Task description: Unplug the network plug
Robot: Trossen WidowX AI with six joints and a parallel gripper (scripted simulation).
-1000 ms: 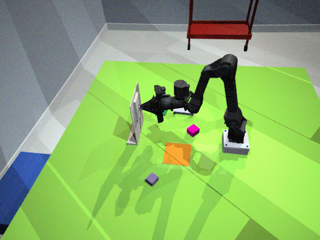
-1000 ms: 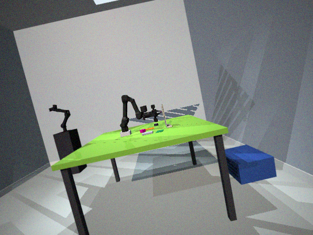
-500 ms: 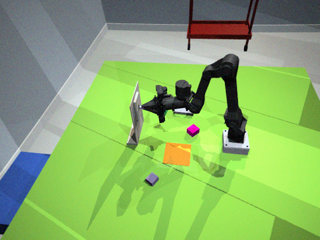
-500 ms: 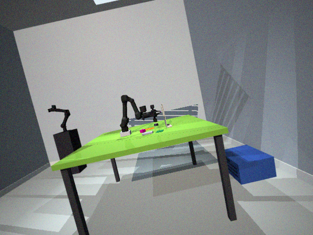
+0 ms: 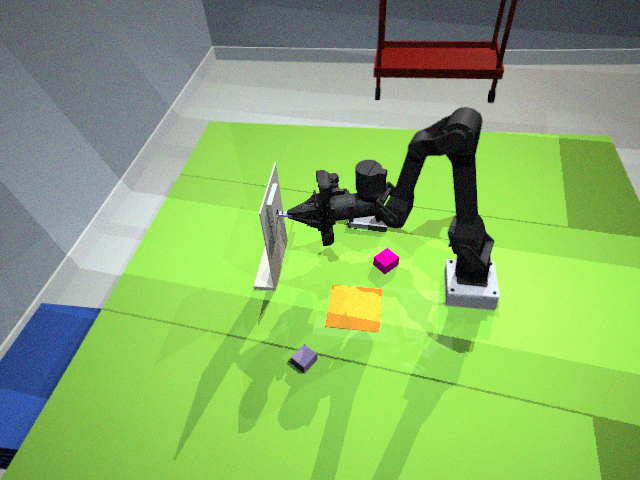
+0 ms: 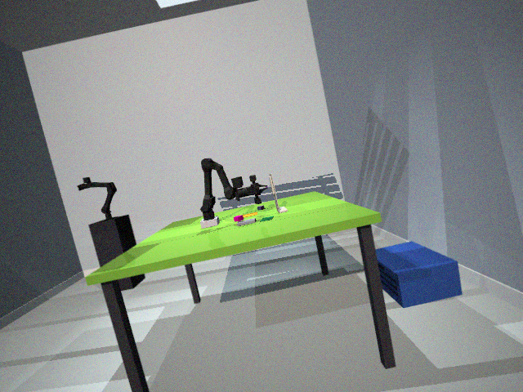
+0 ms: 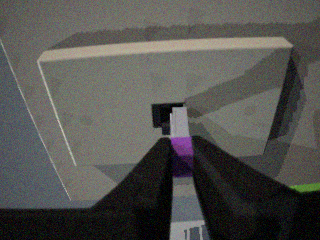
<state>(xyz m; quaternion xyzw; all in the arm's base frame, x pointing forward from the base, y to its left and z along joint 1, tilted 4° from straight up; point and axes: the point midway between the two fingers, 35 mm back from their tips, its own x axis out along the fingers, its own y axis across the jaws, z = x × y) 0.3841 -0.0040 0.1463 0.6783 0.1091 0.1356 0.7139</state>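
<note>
Now: the orange marked square 17 cm behind my gripper tip, 10 cm to the left of it and 17 cm below it. Also, from my gripper tip: upright white panel (4 cm ahead, 6 cm below); green patch (4 cm behind, 19 cm to the right, 17 cm below); purple plug (right at my gripper tip).
</note>
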